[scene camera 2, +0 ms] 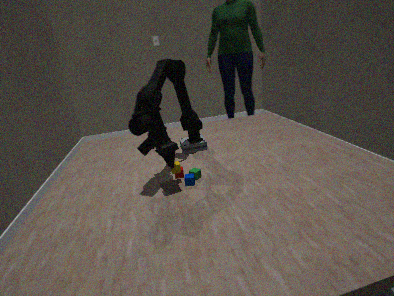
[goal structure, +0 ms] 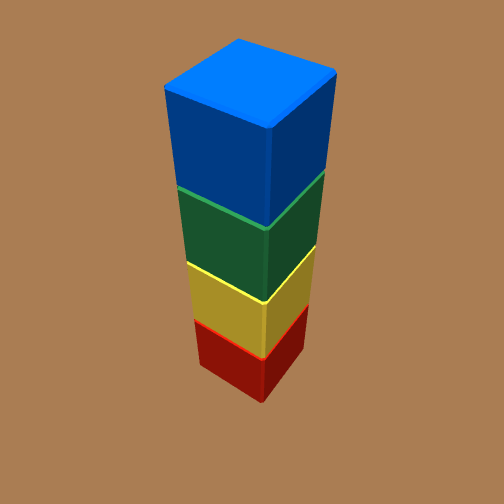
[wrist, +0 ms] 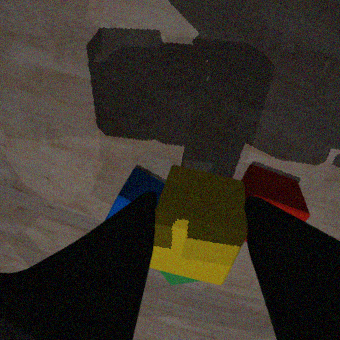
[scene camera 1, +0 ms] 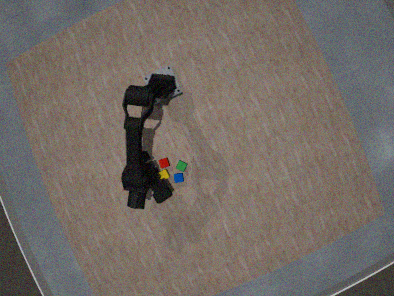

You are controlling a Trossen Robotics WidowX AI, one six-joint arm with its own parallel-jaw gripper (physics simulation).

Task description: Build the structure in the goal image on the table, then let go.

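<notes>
The yellow cube [scene camera 1: 164, 174] [scene camera 2: 176, 167] [wrist: 200, 210] is between the two black fingers of my gripper [scene camera 2: 175, 165] [wrist: 200, 204], which is shut on it and holds it a little above the table. The red cube [scene camera 1: 164, 163] [scene camera 2: 180, 173] [wrist: 277, 190] is on the table, partly behind the right finger in the wrist view. The blue cube [scene camera 1: 179, 178] [scene camera 2: 190, 180] [wrist: 142, 182] is on the table, partly behind the left finger there. The green cube [scene camera 1: 181, 165] [scene camera 2: 195, 173] [wrist: 176, 278] is on the table near the blue one, mostly hidden by the yellow cube in the wrist view.
The arm's grey base plate [scene camera 1: 178, 93] [scene camera 2: 194, 146] stands on the wood-patterned table [scene camera 1: 280, 150] [scene camera 2: 280, 210]. A person [scene camera 2: 234, 40] in a green top stands beyond the table's far edge. The arm's dark shadow falls around the cubes.
</notes>
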